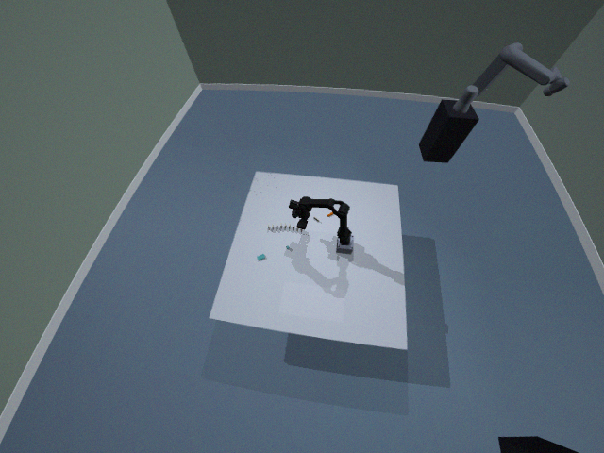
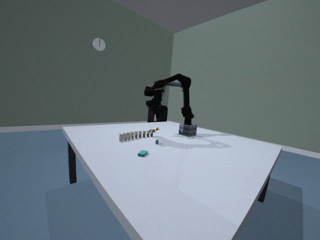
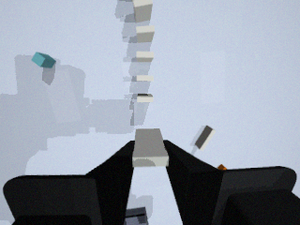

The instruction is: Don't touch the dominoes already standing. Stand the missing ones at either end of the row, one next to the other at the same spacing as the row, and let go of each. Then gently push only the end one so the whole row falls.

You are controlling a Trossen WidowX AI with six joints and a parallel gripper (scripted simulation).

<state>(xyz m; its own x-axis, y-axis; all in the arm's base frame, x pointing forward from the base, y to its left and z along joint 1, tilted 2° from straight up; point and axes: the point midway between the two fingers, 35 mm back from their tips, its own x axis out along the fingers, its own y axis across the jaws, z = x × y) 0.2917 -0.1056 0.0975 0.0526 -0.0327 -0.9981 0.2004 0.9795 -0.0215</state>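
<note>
Right now my gripper tip is 21 cm past the orange piece, 17 cm to the left of it and 14 cm above it. From my gripper tip the other things lie so: flat teal block (31 cm ahead, 24 cm to the left, 14 cm below).
</note>
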